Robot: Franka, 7 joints.
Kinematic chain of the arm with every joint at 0, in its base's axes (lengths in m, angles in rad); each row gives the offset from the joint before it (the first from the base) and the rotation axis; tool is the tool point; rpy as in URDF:
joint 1: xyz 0 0 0.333 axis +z
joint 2: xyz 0 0 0 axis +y
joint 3: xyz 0 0 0.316 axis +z
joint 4: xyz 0.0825 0 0 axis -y
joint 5: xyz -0.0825 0 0.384 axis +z
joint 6: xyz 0 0 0 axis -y
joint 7: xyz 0.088 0 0 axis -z
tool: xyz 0 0 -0.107 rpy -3.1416 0 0
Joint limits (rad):
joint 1: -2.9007..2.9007
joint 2: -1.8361..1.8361
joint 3: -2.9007..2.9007
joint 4: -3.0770..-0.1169
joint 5: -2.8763..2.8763
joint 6: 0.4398..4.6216
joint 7: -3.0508..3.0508
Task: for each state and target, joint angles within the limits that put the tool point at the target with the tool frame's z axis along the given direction. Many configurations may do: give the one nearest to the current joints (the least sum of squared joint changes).
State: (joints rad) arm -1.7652 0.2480 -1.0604 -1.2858 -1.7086 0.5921 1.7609
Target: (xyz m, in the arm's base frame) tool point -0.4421 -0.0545 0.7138 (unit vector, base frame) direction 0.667 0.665 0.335
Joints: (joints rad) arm -1.7137 0.0493 -1.0756 -1.7376 -1.9235 0.4497 1.7609
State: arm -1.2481 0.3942 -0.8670 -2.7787 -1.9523 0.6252 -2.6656
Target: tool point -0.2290 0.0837 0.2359 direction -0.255 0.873 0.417
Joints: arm -1.6477 0.0048 -1.2645 -3.0747 -1.6548 1.1500 -2.6656
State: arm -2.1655 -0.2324 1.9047 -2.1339 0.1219 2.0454 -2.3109
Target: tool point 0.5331 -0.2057 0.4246 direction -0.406 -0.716 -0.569
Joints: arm -2.1563 -0.6459 1.6890 -1.9497 -0.3488 1.9490 -2.3109
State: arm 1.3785 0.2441 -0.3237 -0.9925 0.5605 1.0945 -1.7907
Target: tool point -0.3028 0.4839 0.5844 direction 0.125 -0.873 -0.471
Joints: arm 1.9370 0.5889 0.1137 -0.8308 0.6085 0.4451 -1.7907
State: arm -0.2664 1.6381 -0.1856 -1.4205 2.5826 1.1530 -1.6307
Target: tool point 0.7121 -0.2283 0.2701 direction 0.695 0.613 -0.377
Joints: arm 0.2800 1.0430 -0.9919 -1.4505 2.1240 1.7112 -1.6307
